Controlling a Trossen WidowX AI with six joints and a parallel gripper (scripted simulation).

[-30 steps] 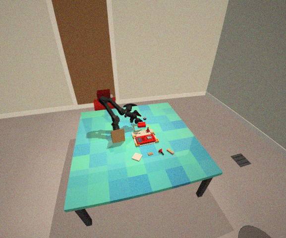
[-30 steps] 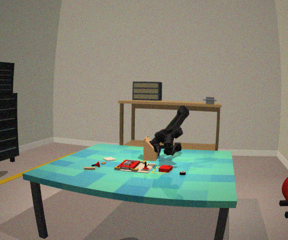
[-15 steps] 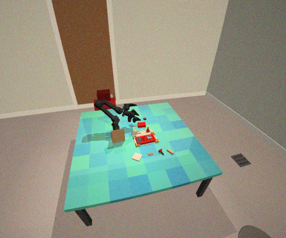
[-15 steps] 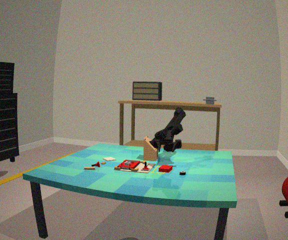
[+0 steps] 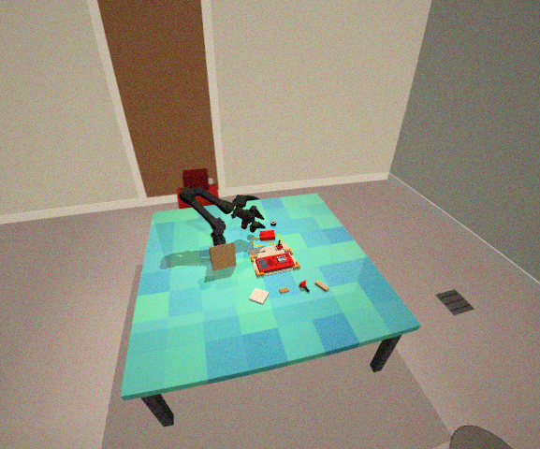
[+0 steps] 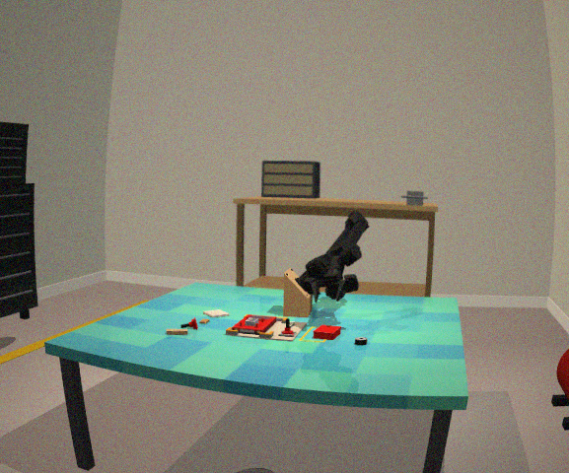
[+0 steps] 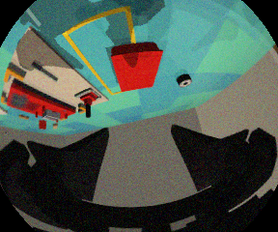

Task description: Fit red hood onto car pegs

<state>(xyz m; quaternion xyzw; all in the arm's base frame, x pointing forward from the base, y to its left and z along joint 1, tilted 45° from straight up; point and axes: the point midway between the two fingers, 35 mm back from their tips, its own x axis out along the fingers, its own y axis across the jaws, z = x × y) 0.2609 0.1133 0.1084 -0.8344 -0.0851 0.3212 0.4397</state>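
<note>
The red hood lies 100 mm below my gripper tip, 20 mm ahead of it and 10 mm to the left of it. Also, from my gripper tip: white tile: 450 mm to the right, 130 mm behind, 110 mm below; then grey engine block: 240 mm to the right, 90 mm below, 40 mm ahead; then black wheel: 140 mm to the left, 110 mm below, 90 mm ahead.
</note>
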